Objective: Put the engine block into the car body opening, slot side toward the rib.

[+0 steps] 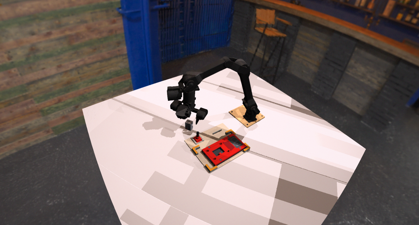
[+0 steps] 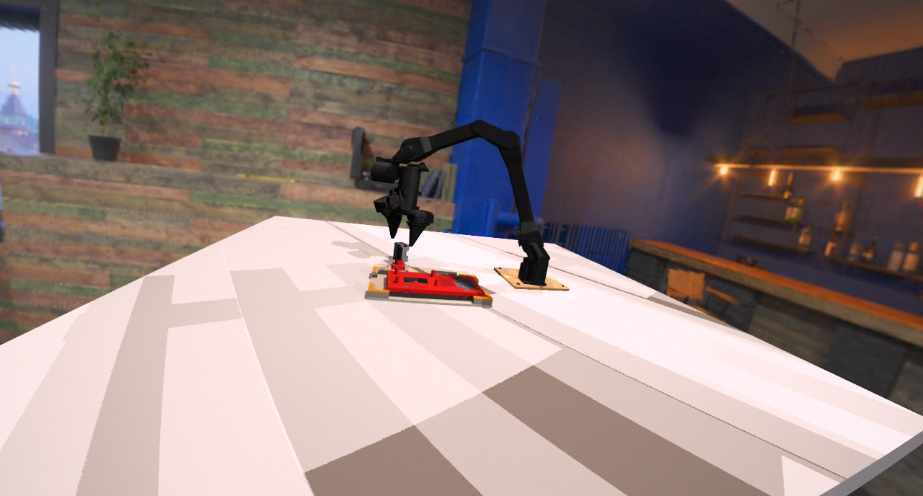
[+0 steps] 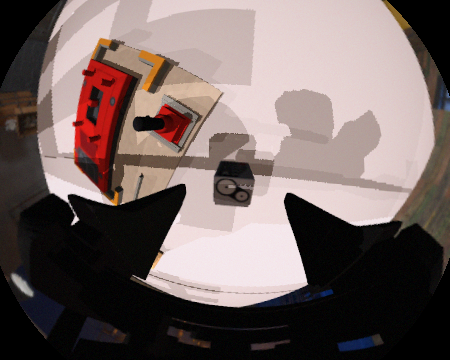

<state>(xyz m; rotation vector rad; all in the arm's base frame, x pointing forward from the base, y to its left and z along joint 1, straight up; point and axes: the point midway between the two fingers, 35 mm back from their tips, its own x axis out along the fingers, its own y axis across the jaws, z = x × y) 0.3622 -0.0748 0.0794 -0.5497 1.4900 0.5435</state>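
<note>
Right now my gripper tip is 3 cm above the grey finned engine block and 1 cm past it. Also, from my gripper tip: black upright peg 10 cm to the left, 2 cm below, 1 cm behind.
</note>
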